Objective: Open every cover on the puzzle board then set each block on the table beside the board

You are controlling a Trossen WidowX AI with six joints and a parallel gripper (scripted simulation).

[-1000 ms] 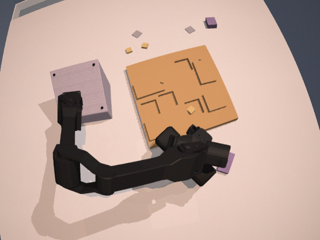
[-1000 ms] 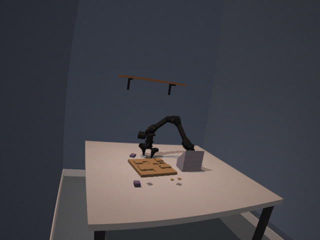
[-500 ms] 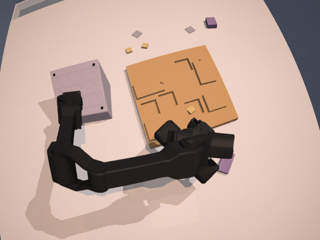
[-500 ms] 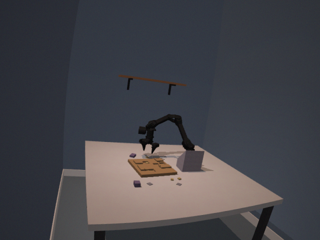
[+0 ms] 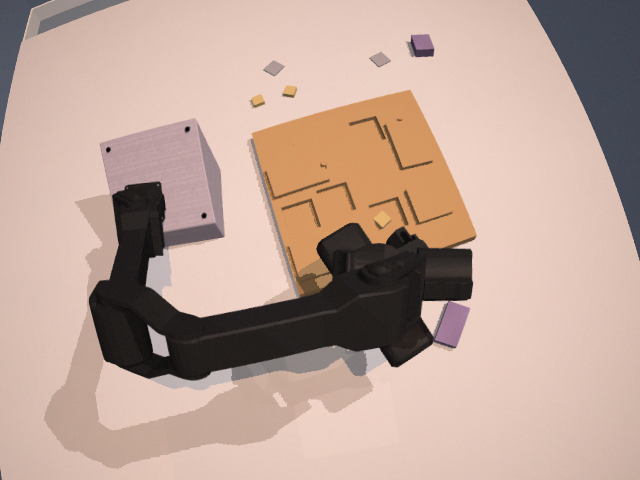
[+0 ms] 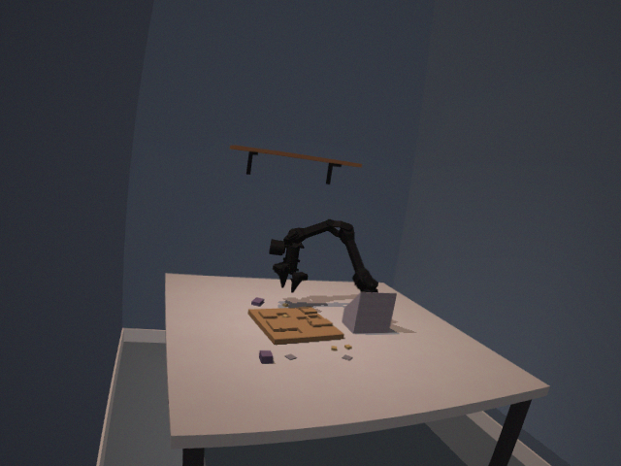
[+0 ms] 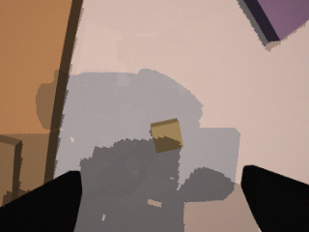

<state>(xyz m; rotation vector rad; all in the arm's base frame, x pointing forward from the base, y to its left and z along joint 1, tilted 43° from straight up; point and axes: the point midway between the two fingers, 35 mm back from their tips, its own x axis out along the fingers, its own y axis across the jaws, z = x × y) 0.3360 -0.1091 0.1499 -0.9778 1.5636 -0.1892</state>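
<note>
Right now the orange puzzle board is 20 cm to the left of my gripper tip and 6 cm below it. Also, from my gripper tip: flat purple block (12 cm ahead, 2 cm to the right, 7 cm below).
</note>
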